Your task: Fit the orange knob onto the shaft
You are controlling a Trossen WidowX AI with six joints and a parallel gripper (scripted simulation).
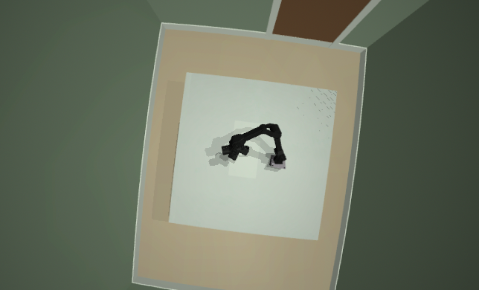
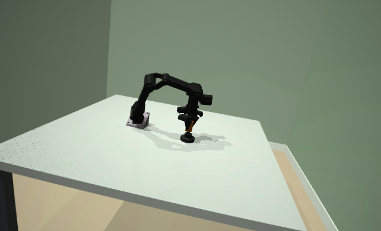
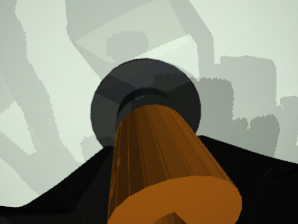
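My gripper tip is 2 cm below the orange knob. Also, from my gripper tip: round dark pedestal (4 cm below).
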